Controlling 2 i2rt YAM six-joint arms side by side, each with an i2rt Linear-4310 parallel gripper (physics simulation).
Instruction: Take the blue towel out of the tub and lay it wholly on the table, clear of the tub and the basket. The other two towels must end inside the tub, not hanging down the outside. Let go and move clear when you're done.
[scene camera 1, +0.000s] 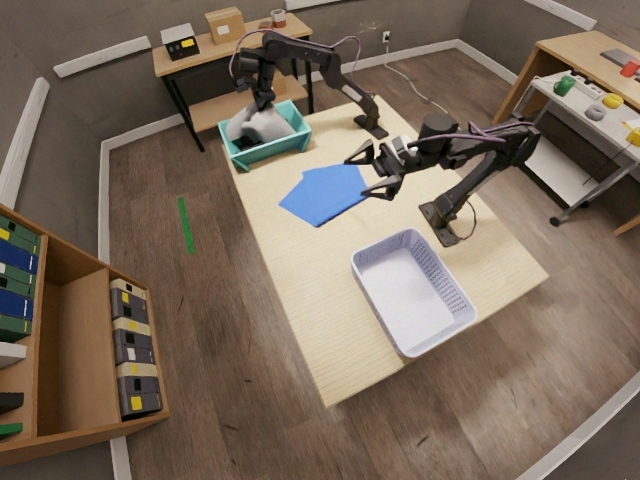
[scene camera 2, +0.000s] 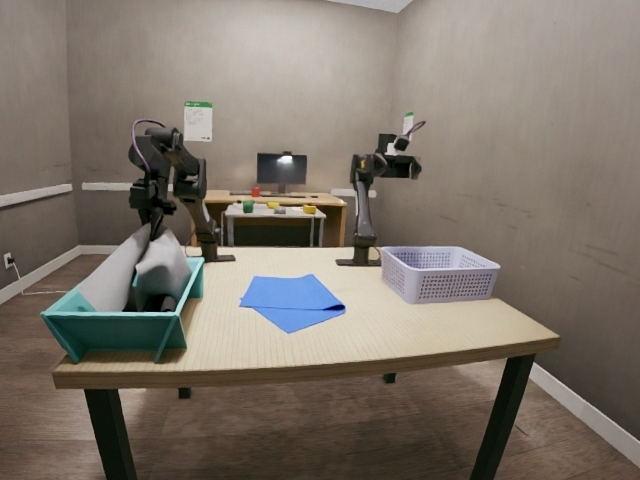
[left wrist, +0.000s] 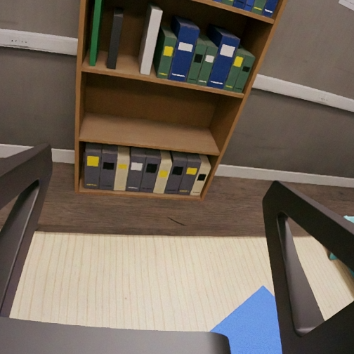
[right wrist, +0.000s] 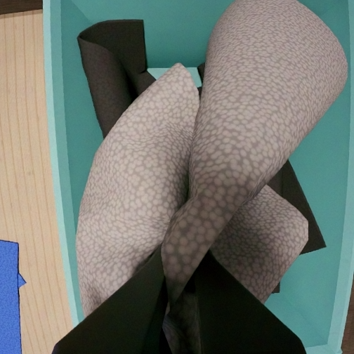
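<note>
The blue towel lies partly folded on the table, apart from the teal tub and the lilac basket. My right gripper is shut on the grey towel, bunched and raised over the tub, its lower folds within the walls. The black towel lies inside the tub, partly hidden under the grey one. My left gripper is open and empty, above the table.
The tub stands at the table's far end in scene camera 1, close to the edge. The basket stands near the opposite end. A wooden bookshelf and a side bench stand off the table.
</note>
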